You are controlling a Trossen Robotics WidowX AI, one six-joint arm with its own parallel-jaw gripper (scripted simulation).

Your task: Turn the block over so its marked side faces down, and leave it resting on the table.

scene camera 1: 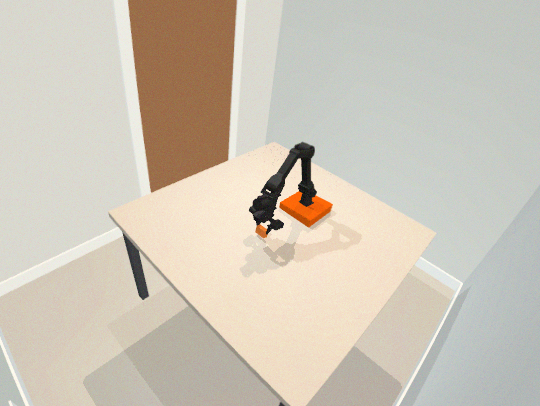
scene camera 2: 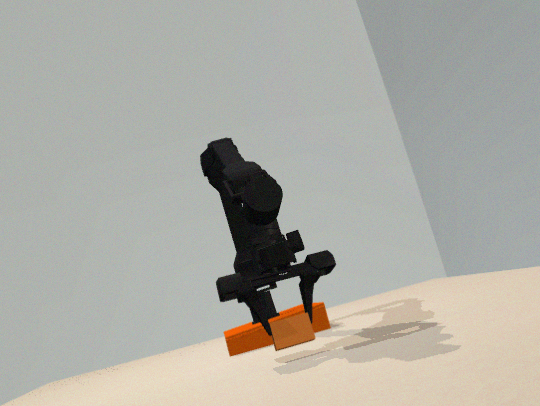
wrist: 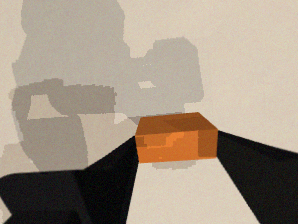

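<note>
My gripper point(scene camera 2: 290, 329), which the wrist view shows too point(wrist: 172, 136), is carrying a block point(scene camera 2: 296, 330). I can also see the block in the wrist view point(wrist: 189, 136).
</note>
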